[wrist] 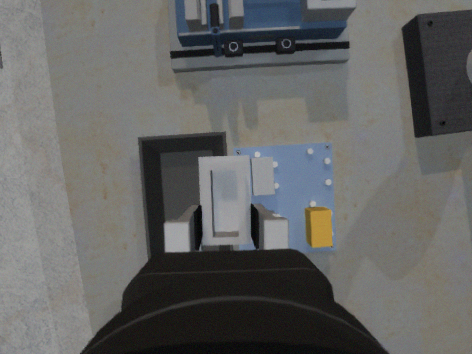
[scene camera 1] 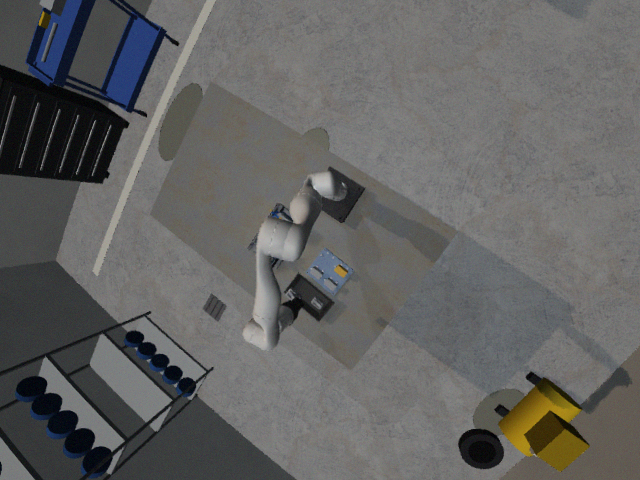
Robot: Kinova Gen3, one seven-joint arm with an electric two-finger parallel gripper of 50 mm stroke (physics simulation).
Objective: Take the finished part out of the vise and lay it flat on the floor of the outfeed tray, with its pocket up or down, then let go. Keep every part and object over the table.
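Frame: origin at the arm's base, x ahead, y left, z up, level; centimetres.
Where they show: gripper, between the fingertips: (wrist: pixel 226 220) (scene camera 1: pixel 295 297).
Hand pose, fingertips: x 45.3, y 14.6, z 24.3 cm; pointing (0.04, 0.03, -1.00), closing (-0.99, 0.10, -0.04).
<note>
Each offset is from my fingertips to the top centre of the thing.
My gripper (scene camera 1: pixel 292 298) (wrist: pixel 226 220) is shut on the finished part @(dx -0.1, dy -1.4, dz +1.8 cm) (scene camera 1: pixel 290 292) (wrist: pixel 205 195), a pale grey block held level by its long sides, its rectangular pocket facing the wrist camera. The part hangs above the dark outfeed tray (scene camera 1: pixel 316 287) (wrist: pixel 144 200). In the wrist view it covers part of the tray's right wall, close to the blue plate's left edge; its height above the tray cannot be told. The vise @(dx -8.1, dy -29.3, dz -18.8 cm) (scene camera 1: pixel 279 211) (wrist: pixel 270 22) stands apart from the tray, partly hidden by the arm in the scene view.
Another pale part @(dx +7.7, dy +7.7, dz -24.1 cm) (scene camera 1: pixel 317 303) lies in the tray's other end. Beside the tray is a blue plate @(dx -9.1, dy +3.5, dz -27.9 cm) (scene camera 1: pixel 327 256) (wrist: pixel 295 195) with white pins, a yellow block @(dx -13.7, dy +8.3, dz -24.4 cm) (scene camera 1: pixel 340 270) (wrist: pixel 319 227) and grey blocks (scene camera 1: pixel 330 282) (wrist: pixel 263 176). The robot's dark base block (scene camera 1: pixel 351 202) (wrist: pixel 442 75) stands farther off.
</note>
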